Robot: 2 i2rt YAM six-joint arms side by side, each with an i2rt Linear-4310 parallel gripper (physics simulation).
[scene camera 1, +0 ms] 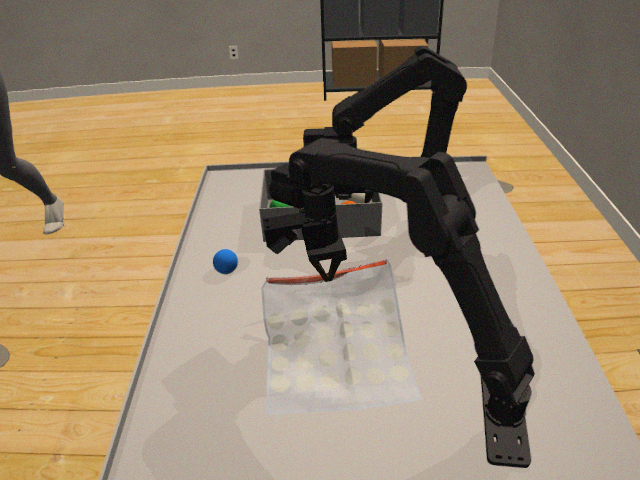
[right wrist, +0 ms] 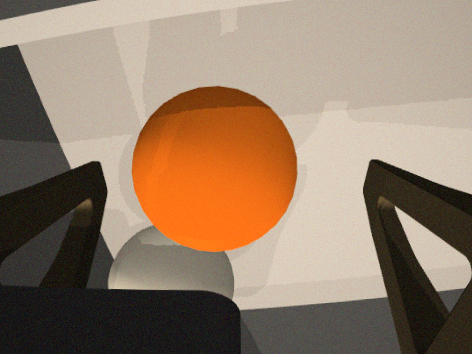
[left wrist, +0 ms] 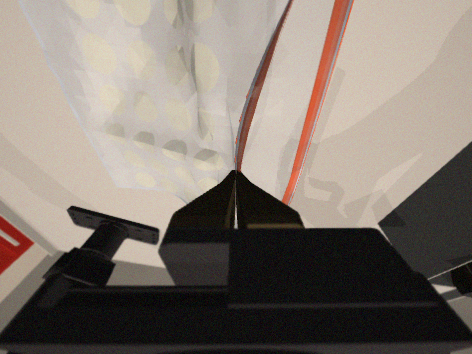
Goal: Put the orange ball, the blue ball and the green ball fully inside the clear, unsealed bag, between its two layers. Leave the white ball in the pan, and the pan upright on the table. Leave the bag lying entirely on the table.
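Note:
The clear bag [scene camera 1: 330, 330] [left wrist: 155, 85] lies on the table, its red-edged mouth toward the pan. My left gripper [scene camera 1: 328, 279] [left wrist: 235, 176] is shut on the upper layer's red edge, held apart from the lower red edge. The grey pan [scene camera 1: 356, 223] [right wrist: 30, 105] stands upright behind the bag. My right gripper [right wrist: 235, 175] is open down at the pan, its fingers on either side of the orange ball [scene camera 1: 348, 203] [right wrist: 215, 170]; the white ball [scene camera 1: 360, 197] [right wrist: 165, 265] is beside it. The green ball [scene camera 1: 280, 204] is in the pan's left part, partly hidden. The blue ball [scene camera 1: 225, 261] lies on the table left of the bag.
The left arm [scene camera 1: 372, 167] reaches over the pan's front and hides part of it. The right arm [scene camera 1: 392, 95] comes in from behind. The table [scene camera 1: 191, 320] has a raised dark rim at its left and back. A shelf [scene camera 1: 323, 67] with boxes stands beyond it.

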